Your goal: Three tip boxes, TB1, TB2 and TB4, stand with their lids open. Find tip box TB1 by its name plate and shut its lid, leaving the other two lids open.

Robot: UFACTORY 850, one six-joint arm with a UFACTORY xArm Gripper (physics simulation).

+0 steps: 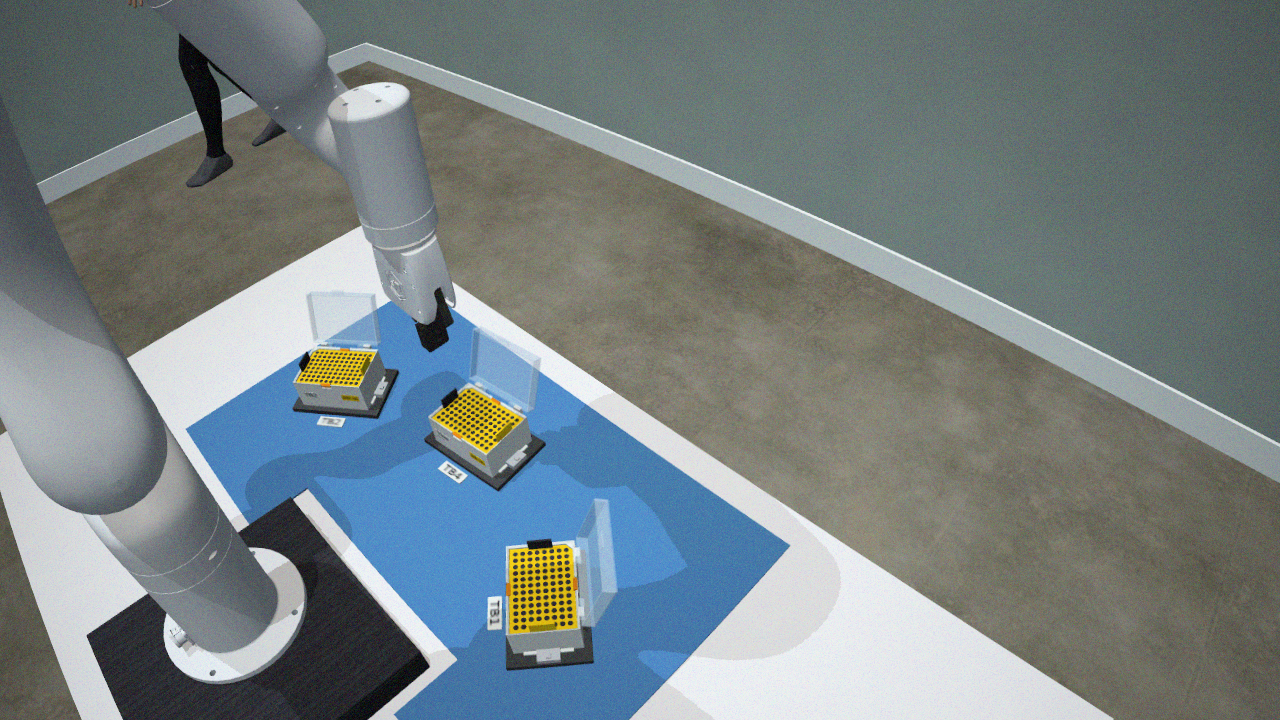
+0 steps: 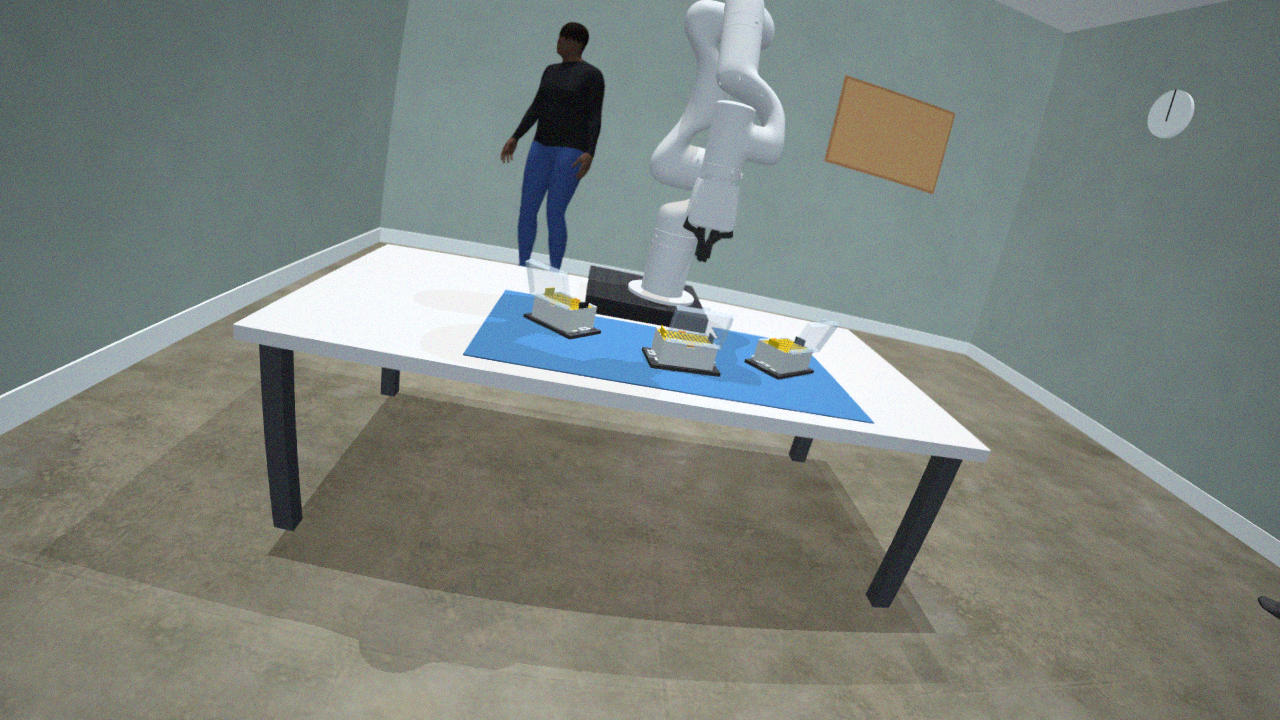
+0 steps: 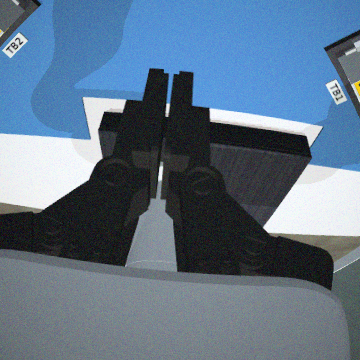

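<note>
Tip box TB1 (image 1: 542, 591) (image 2: 565, 315) (image 3: 350, 65) has a yellow tip rack; its clear lid (image 1: 597, 564) (image 2: 547, 278) stands open. Its name plate (image 1: 494, 613) (image 3: 336, 92) reads TB1. TB4 (image 1: 479, 419) (image 2: 684, 349), in the middle, has its lid (image 1: 505, 371) open. TB2 (image 1: 338, 380) (image 2: 781, 357), at the far end from TB1, has its lid (image 1: 343, 318) (image 2: 817, 334) open. My gripper (image 1: 433, 338) (image 2: 704, 256) (image 3: 168, 97) is shut and empty. It hangs high above the work area, apart from all three boxes.
The boxes stand on a blue mat (image 1: 402, 537) (image 2: 608, 365) on a white table (image 1: 760, 671) (image 2: 358, 304). The black base block (image 1: 375, 617) (image 2: 617, 295) (image 3: 260, 167) of the arm stands beside the mat. A person (image 2: 565, 107) stands behind the table.
</note>
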